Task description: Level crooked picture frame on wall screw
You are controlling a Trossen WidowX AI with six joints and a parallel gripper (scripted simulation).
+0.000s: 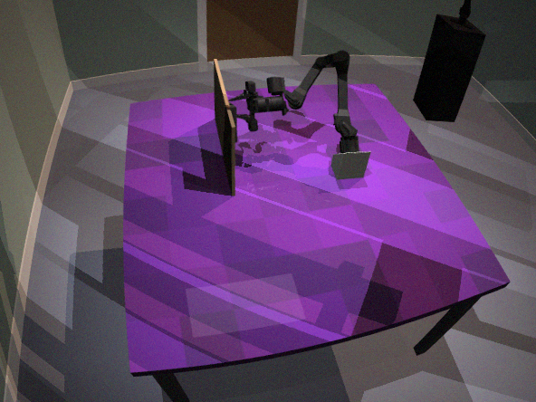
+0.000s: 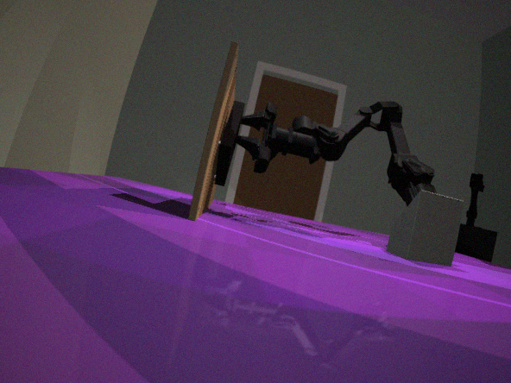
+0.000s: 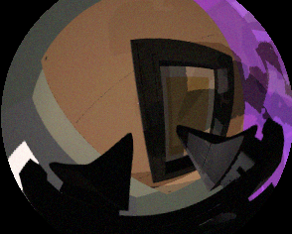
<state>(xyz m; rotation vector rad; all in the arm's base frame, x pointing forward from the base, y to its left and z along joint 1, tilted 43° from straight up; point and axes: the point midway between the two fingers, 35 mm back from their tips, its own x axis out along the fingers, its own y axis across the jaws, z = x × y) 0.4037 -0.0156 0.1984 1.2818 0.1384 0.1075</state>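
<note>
Right now my gripper tip is 2 cm to the right of the dark picture frame and 5 cm above it. Round my gripper tip: wooden wall panel 1 cm ahead, 1 cm to the left, 5 cm below.
</note>
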